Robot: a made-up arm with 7 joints. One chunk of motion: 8 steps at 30 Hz.
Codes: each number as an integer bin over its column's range. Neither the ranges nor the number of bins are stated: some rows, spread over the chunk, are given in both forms.
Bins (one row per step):
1: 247 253 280 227 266 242
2: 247 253 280 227 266 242
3: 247 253 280 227 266 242
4: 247 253 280 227 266 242
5: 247 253 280 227 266 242
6: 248 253 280 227 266 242
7: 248 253 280 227 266 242
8: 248 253 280 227 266 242
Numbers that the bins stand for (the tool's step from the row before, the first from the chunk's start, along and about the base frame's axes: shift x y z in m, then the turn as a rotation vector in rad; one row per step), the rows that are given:
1: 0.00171 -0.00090 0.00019 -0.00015 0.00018 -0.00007
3: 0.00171 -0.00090 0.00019 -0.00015 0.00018 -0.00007
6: 0.00209 -0.00090 0.00019 -0.00015 0.00018 -0.00007
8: 0.00209 -0.00090 0.00019 -0.00015 0.00018 -0.00007
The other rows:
2: 0.00171 -0.00090 0.00019 -0.00015 0.00018 -0.00007
4: 0.00171 -0.00090 0.00019 -0.00015 0.00018 -0.00007
5: 0.00171 -0.00090 0.00019 -0.00015 0.00018 -0.00007
7: 0.00209 -0.00090 0.00019 -0.00015 0.00018 -0.00007

